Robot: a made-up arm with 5 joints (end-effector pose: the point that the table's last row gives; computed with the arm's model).
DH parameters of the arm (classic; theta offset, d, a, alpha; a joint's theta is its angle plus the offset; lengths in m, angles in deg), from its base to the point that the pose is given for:
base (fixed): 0 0.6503 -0.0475 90
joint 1: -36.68 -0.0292 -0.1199 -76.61
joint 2: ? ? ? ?
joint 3: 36.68 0.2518 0.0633 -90
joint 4: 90 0.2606 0.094 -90
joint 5: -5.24 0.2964 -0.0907 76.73
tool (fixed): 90.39 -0.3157 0 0
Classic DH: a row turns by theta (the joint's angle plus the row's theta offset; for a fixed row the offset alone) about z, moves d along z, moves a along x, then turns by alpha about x.
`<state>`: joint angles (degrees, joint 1 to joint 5).
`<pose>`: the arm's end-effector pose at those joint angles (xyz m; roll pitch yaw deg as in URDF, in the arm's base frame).
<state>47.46 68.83 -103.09 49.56 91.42</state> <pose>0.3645 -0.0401 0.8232 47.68 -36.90 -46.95</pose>
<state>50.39 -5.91 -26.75 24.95 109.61</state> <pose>-0.5883 -0.4298 0.8682 116.75 14.67 -146.89</pose>
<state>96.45 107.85 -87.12 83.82 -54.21</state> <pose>-0.0417 -0.2217 1.0404 -64.27 -79.59 -27.68</pose>
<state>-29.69 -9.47 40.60 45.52 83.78</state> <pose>-0.2402 -0.4440 1.2702 90.89 -0.45 -124.09</pose>
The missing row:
joint 2: 0 -0.0777 -0.1785 76.61
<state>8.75 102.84 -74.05 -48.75 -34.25</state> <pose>-0.2539 -0.0697 0.5400 -30.72 -9.88 -135.75</pose>
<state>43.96 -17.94 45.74 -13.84 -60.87</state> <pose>-0.3439 0.2443 0.4862 -157.39 62.69 69.48</pose>
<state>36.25 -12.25 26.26 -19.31 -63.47</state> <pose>-0.3822 0.2459 0.5886 -114.87 51.39 112.28</pose>
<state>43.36 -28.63 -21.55 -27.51 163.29</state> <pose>-0.5860 0.1524 1.0938 150.52 0.53 129.90</pose>
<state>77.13 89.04 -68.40 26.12 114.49</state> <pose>-0.1198 -0.0776 1.1514 154.09 -40.87 -84.21</pose>
